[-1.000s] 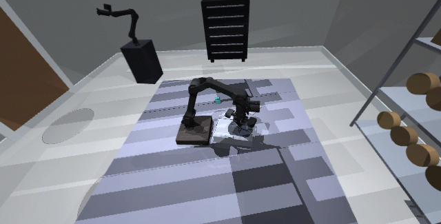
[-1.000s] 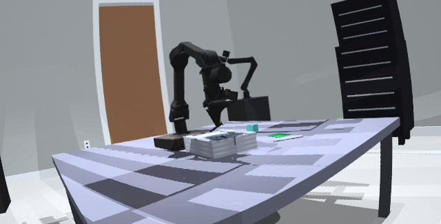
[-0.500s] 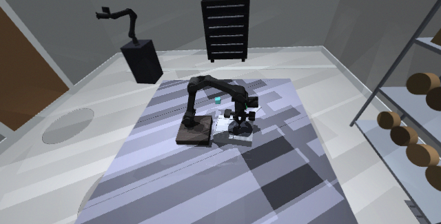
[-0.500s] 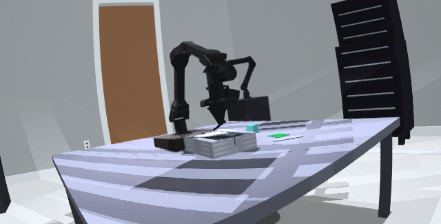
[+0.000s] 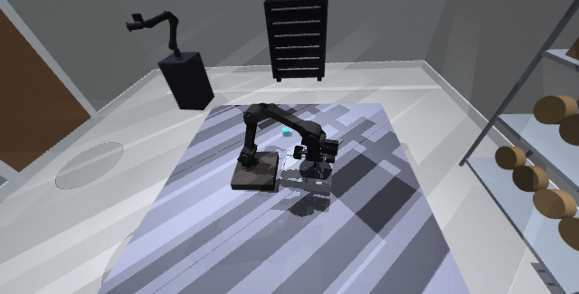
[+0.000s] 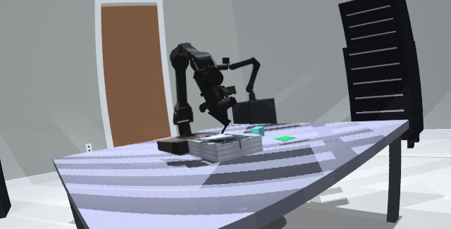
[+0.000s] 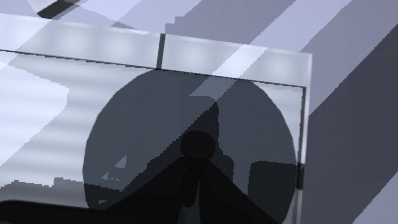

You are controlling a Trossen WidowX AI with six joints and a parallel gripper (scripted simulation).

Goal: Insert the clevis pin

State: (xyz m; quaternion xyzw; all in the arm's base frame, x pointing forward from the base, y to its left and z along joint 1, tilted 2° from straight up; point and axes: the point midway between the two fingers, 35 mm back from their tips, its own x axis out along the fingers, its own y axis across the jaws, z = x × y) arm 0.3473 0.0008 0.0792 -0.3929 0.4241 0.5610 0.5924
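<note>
Right now the disc is 1 cm to the right of my gripper tip and 5 cm below it. From my gripper tip the other things lie so: pale flat bar (11 cm ahead, 23 cm to the left, 11 cm below); then steel tray (4 cm behind, 6 cm below); then clevis pin (1 cm to the right).
</note>
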